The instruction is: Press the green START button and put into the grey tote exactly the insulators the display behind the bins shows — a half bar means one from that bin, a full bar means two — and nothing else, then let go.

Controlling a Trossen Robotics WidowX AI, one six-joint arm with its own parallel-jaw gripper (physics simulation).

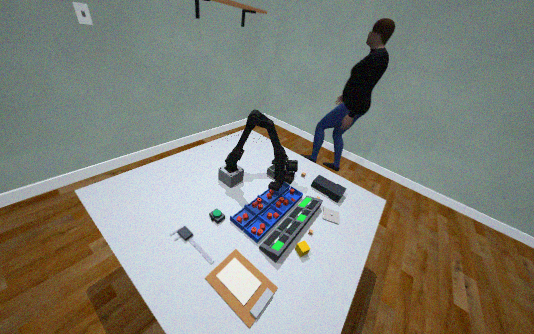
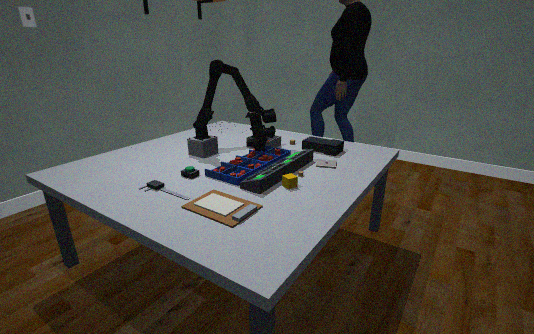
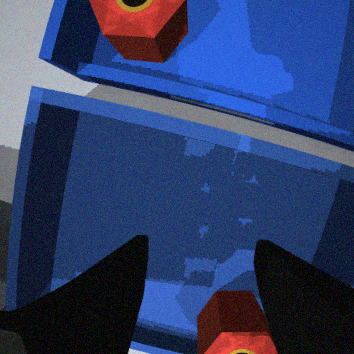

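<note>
My gripper (image 1: 274, 187) (image 2: 258, 149) (image 3: 201, 248) points down over the blue bin (image 3: 125, 175) at the arm end of the rows, fingers part-way open and empty. A red insulator (image 3: 235, 317) is in that bin, near the right finger; another insulator (image 3: 142, 30) is in the neighbouring bin. The other blue bins (image 1: 245, 231) (image 2: 224, 177) hold red insulators. The dark display (image 1: 269, 252) (image 2: 255, 186) behind them shows three green patches; bar lengths are too small to tell. The green START button (image 1: 217, 213) (image 2: 190, 168) is left of the bins. The grey tote (image 1: 271, 172) (image 2: 276, 142) is partly hidden by the arm; its inside is hidden.
The arm's grey base (image 1: 231, 176) (image 2: 203, 147) stands behind the button. A black box (image 1: 328, 188) (image 2: 323, 146), a pale plate (image 1: 331, 215) (image 2: 326, 164) and a yellow cube (image 1: 302, 248) (image 2: 289, 181) lie beyond the display. A caliper (image 1: 202, 251) and clipboard (image 1: 216, 278) lie in front. A person stands beyond the table.
</note>
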